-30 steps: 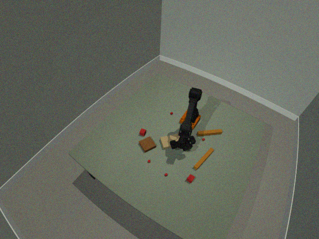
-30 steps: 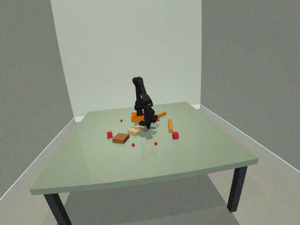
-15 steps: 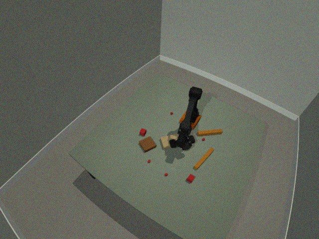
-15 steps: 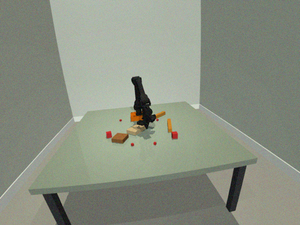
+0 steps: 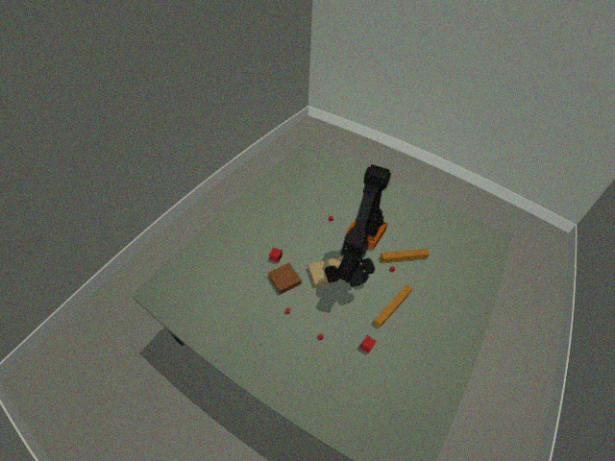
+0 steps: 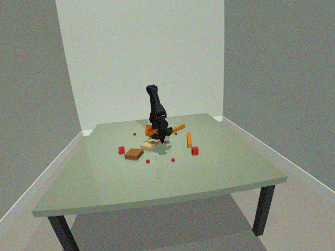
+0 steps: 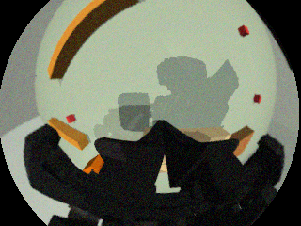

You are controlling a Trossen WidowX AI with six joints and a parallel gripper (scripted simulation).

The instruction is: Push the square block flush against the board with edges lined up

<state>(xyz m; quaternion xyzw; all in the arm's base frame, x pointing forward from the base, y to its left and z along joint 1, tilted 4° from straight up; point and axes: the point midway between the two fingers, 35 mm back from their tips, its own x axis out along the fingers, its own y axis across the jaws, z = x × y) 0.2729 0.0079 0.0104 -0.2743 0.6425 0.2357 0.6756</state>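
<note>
The board lies 10 mm behind my gripper tip, 80 mm to the right of it and 10 mm above it. The rest, counted from my gripper tip: square block (110 mm ahead, 230 mm to the right, 10 mm above).
</note>
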